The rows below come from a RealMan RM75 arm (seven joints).
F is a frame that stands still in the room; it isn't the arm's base.
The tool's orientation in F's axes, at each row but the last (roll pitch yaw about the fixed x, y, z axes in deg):
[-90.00, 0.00, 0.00]
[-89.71, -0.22, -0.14]
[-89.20, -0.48, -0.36]
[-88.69, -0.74, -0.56]
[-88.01, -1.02, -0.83]
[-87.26, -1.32, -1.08]
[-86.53, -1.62, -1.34]
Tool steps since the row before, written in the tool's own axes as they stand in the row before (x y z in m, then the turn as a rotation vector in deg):
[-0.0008, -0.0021, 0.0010, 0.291, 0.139, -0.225]
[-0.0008, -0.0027, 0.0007, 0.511, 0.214, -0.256]
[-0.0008, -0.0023, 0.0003, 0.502, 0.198, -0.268]
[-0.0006, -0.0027, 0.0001, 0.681, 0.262, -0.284]
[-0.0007, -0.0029, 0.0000, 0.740, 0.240, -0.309]
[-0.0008, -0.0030, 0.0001, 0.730, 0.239, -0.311]
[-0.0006, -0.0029, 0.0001, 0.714, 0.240, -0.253]
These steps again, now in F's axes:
[-0.0008, 0.0010, 0.0021, 0.291, -0.225, -0.139]
[-0.0008, 0.0007, 0.0027, 0.511, -0.256, -0.213]
[-0.0008, 0.0003, 0.0023, 0.502, -0.268, -0.198]
[-0.0006, 0.0000, 0.0027, 0.682, -0.285, -0.260]
[-0.0008, -0.0001, 0.0029, 0.740, -0.311, -0.237]
[-0.0009, 0.0000, 0.0030, 0.730, -0.313, -0.237]
[-0.0007, -0.0001, 0.0029, 0.715, -0.255, -0.235]

